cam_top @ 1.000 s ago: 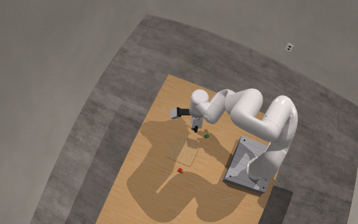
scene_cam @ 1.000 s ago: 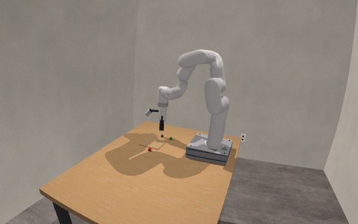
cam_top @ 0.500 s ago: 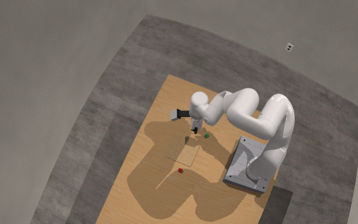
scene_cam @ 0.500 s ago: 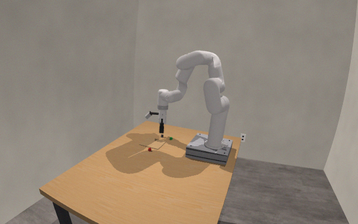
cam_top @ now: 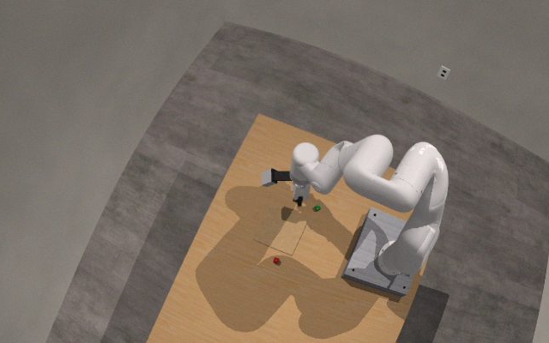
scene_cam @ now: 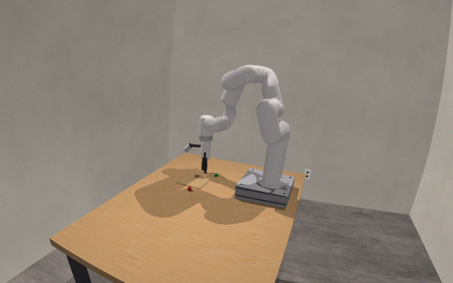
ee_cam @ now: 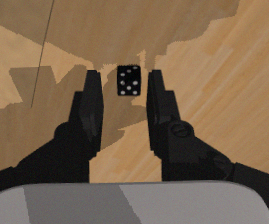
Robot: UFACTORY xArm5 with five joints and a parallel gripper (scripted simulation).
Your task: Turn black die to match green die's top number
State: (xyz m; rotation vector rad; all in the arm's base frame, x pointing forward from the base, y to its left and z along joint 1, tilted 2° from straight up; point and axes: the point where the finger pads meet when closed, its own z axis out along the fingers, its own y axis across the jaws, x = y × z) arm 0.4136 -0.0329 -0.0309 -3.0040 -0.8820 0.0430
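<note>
Right now my hand is 40 mm above the black die. Round my hand: tan mat: 130 mm to the left, 40 mm below, 20 mm behind; red die: 230 mm to the left, 60 mm behind, 40 mm below; green die: 80 mm behind, 40 mm below, 10 mm to the right.
</note>
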